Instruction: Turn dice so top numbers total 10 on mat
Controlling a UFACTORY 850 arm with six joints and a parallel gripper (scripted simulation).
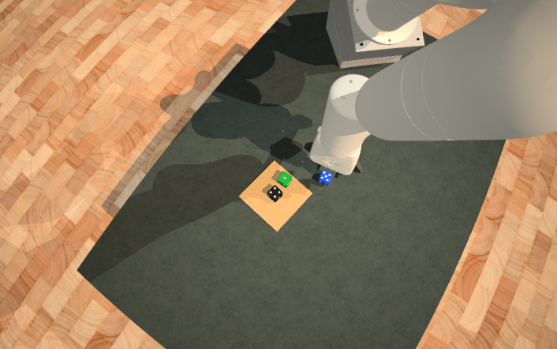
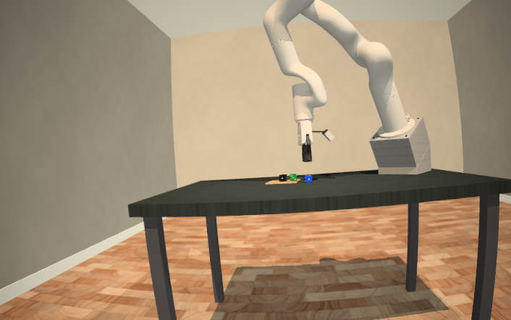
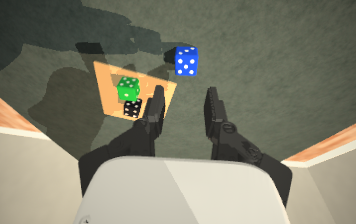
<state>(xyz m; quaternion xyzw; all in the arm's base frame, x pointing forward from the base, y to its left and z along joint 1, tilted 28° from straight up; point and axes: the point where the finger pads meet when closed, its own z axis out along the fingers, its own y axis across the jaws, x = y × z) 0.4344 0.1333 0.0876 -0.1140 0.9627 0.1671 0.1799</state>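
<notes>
My hand is 9 cm above the blue die. Round my hand: green die (8 cm ahead, 8 cm to the right, 9 cm below); then black die (12 cm ahead, 7 cm to the right, 9 cm below); then orange mat (12 cm ahead, 7 cm to the right, 11 cm below).
</notes>
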